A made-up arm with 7 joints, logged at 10 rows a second.
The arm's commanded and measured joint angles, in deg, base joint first. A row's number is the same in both.
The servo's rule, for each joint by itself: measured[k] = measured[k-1] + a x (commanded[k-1-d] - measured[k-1]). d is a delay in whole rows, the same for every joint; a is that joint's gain. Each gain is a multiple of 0.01, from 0.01 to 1. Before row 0 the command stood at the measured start. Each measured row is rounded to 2 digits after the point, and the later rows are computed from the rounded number. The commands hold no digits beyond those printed.
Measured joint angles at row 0:
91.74 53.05 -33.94 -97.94 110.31 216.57 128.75
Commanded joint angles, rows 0 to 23:
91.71 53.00 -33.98 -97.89 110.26 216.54 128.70
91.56 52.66 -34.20 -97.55 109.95 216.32 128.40
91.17 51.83 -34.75 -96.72 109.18 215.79 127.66
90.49 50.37 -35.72 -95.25 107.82 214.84 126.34
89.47 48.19 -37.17 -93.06 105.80 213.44 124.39
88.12 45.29 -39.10 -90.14 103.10 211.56 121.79
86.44 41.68 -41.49 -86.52 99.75 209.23 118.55
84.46 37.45 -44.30 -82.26 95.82 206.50 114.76
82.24 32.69 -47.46 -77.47 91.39 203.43 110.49
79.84 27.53 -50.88 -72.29 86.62 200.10 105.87
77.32 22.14 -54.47 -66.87 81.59 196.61 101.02
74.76 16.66 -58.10 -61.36 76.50 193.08 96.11
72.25 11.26 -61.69 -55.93 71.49 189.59 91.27
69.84 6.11 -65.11 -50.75 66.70 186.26 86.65
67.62 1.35 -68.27 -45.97 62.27 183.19 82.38
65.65 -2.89 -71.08 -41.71 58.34 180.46 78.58
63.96 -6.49 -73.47 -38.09 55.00 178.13 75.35
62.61 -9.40 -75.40 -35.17 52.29 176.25 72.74
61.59 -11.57 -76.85 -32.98 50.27 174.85 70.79
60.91 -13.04 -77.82 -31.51 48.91 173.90 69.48
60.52 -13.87 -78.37 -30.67 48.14 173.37 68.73
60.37 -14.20 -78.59 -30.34 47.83 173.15 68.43
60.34 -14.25 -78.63 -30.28 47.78 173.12 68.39
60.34 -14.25 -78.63 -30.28 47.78 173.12 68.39
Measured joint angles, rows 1 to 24:
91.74 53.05 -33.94 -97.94 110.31 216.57 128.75
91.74 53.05 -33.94 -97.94 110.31 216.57 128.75
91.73 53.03 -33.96 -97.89 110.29 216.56 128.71
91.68 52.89 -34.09 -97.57 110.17 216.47 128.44
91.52 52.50 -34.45 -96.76 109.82 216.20 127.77
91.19 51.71 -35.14 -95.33 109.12 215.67 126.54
90.64 50.41 -36.24 -93.17 107.96 214.80 124.69
89.83 48.52 -37.78 -90.29 106.26 213.54 122.20
88.75 45.99 -39.78 -86.71 103.98 211.86 119.06
87.38 42.83 -42.22 -82.48 101.12 209.77 115.36
85.74 39.08 -45.05 -77.72 97.71 207.30 111.17
83.85 34.81 -48.20 -72.56 93.83 204.49 106.61
81.76 30.12 -51.59 -67.15 89.55 201.42 101.80
79.52 25.14 -55.11 -61.65 84.98 198.17 96.91
77.19 20.00 -58.66 -56.22 80.26 194.82 92.06
74.84 14.86 -62.14 -51.02 75.51 191.48 87.41
72.53 9.86 -65.45 -46.22 70.88 188.25 83.08
70.33 5.14 -68.49 -41.94 66.49 185.21 79.21
68.29 0.84 -71.18 -38.28 62.47 182.45 75.89
66.47 -2.95 -73.46 -35.33 58.91 180.03 73.18
64.91 -6.14 -75.29 -33.10 55.89 178.01 71.12
63.63 -8.69 -76.66 -31.59 53.45 176.41 69.71
62.63 -10.61 -77.58 -30.72 51.59 175.22 68.87
61.91 -11.94 -78.13 -30.36 50.27 174.41 68.49
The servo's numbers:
d 2
a 0.32 0.37 0.54 0.95 0.35 0.39 0.86

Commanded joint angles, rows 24 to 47:
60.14 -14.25 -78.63 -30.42 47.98 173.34 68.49
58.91 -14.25 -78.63 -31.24 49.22 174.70 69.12
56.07 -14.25 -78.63 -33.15 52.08 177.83 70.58
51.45 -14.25 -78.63 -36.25 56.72 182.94 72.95
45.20 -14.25 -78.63 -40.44 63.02 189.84 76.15
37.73 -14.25 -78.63 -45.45 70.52 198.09 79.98
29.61 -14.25 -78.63 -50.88 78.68 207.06 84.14
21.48 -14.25 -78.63 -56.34 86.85 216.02 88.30
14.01 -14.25 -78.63 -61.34 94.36 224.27 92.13
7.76 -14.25 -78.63 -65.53 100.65 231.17 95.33
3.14 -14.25 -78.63 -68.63 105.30 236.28 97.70
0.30 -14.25 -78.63 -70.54 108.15 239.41 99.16
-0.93 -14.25 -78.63 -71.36 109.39 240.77 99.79
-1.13 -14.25 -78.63 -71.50 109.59 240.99 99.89
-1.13 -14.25 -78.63 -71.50 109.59 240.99 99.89
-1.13 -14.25 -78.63 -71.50 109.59 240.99 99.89
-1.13 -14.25 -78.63 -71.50 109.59 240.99 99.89
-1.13 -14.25 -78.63 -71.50 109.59 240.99 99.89
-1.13 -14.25 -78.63 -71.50 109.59 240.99 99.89
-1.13 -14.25 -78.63 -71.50 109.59 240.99 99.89
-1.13 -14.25 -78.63 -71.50 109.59 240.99 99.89
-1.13 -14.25 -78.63 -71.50 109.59 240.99 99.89
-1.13 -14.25 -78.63 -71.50 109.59 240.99 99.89
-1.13 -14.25 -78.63 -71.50 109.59 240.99 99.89
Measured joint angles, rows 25 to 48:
61.41 -12.79 -78.40 -30.28 49.40 173.91 68.40
61.07 -13.33 -78.52 -30.28 48.83 173.60 68.39
60.77 -13.67 -78.58 -30.41 48.53 173.50 68.48
60.17 -13.88 -78.61 -31.20 48.77 173.97 69.03
58.86 -14.02 -78.62 -33.05 49.93 175.48 70.36
56.49 -14.11 -78.63 -36.09 52.31 178.39 72.59
52.88 -14.16 -78.63 -40.22 56.06 182.86 75.65
48.03 -14.19 -78.63 -45.19 61.12 188.80 79.37
42.14 -14.21 -78.63 -50.60 67.27 195.92 83.47
35.53 -14.22 -78.63 -56.05 74.12 203.76 87.62
28.64 -14.23 -78.63 -61.08 81.20 211.76 91.50
21.96 -14.24 -78.63 -65.31 88.01 219.33 94.79
15.94 -14.24 -78.63 -68.46 94.06 225.94 97.29
10.94 -14.24 -78.63 -70.44 98.99 231.19 98.90
7.14 -14.24 -78.63 -71.31 102.63 234.93 99.67
4.49 -14.24 -78.63 -71.49 105.07 237.29 99.86
2.69 -14.24 -78.63 -71.50 106.65 238.73 99.89
1.47 -14.24 -78.63 -71.50 107.68 239.61 99.89
0.64 -14.24 -78.63 -71.50 108.35 240.15 99.89
0.07 -14.24 -78.63 -71.50 108.78 240.48 99.89
-0.31 -14.24 -78.63 -71.50 109.06 240.68 99.89
-0.57 -14.24 -78.63 -71.50 109.25 240.80 99.89
-0.75 -14.24 -78.63 -71.50 109.37 240.87 99.89
-0.87 -14.24 -78.63 -71.50 109.45 240.92 99.89

